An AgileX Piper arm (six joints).
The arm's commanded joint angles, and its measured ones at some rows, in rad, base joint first. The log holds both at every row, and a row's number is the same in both.
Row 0, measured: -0.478 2.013 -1.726 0.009 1.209 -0.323
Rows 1 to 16, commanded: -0.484 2.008 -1.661 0.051 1.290 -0.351; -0.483 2.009 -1.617 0.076 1.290 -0.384; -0.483 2.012 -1.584 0.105 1.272 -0.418; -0.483 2.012 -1.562 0.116 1.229 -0.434; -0.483 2.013 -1.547 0.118 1.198 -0.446; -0.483 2.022 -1.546 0.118 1.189 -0.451; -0.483 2.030 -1.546 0.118 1.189 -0.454; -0.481 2.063 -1.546 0.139 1.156 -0.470; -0.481 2.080 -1.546 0.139 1.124 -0.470; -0.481 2.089 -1.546 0.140 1.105 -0.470; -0.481 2.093 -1.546 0.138 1.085 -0.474; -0.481 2.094 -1.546 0.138 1.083 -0.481; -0.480 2.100 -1.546 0.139 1.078 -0.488; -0.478 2.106 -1.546 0.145 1.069 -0.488; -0.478 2.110 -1.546 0.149 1.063 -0.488; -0.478 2.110 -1.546 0.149 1.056 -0.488
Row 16, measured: -0.478 2.105 -1.555 0.141 1.069 -0.477
